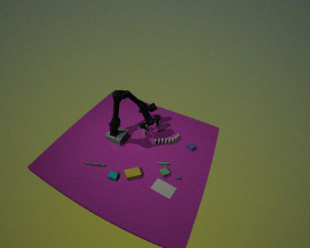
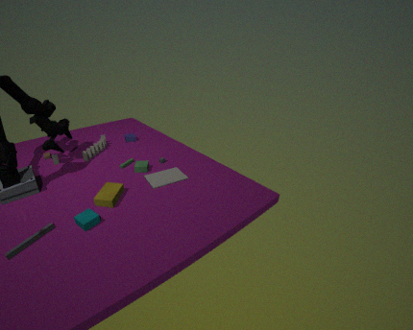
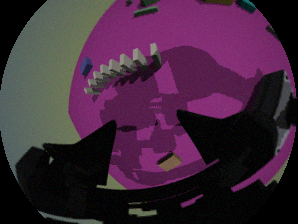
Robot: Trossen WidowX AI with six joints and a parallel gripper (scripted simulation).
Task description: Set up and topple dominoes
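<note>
The brown piece is 100 mm behind my gripper tip, 90 mm to the left of it and 60 mm below it. From my gripper tip the other things lie so: blue block (360 mm ahead, 10 mm to the left, 50 mm below); green block (230 mm ahead, 350 mm to the right, 50 mm below); green stick (200 mm ahead, 260 mm to the right, 60 mm below).
</note>
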